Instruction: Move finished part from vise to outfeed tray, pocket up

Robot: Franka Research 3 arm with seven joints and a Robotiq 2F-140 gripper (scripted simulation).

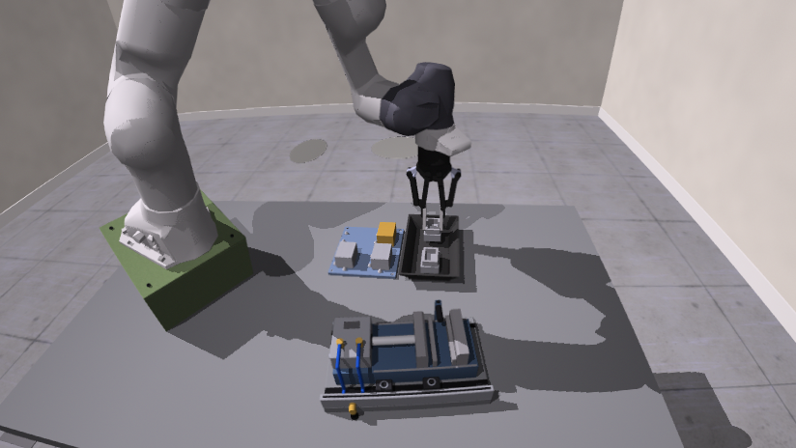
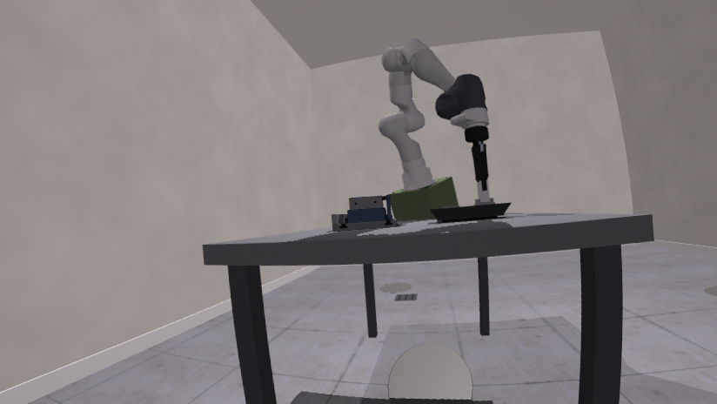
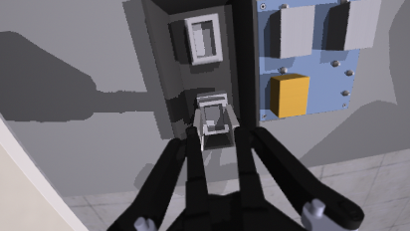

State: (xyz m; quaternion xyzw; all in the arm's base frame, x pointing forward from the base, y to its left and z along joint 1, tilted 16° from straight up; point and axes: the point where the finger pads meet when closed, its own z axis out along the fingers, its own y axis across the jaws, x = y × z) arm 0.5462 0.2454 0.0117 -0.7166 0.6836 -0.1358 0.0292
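Now: hand 120 mm past the orange block, 60 mm above it and 10 mm to the left of it. From my hand the other things lie so: blue fixture plate 170 mm behind, 80 mm below, 60 mm to the right; then vise 380 mm to the right, 40 mm below, 20 mm behind.
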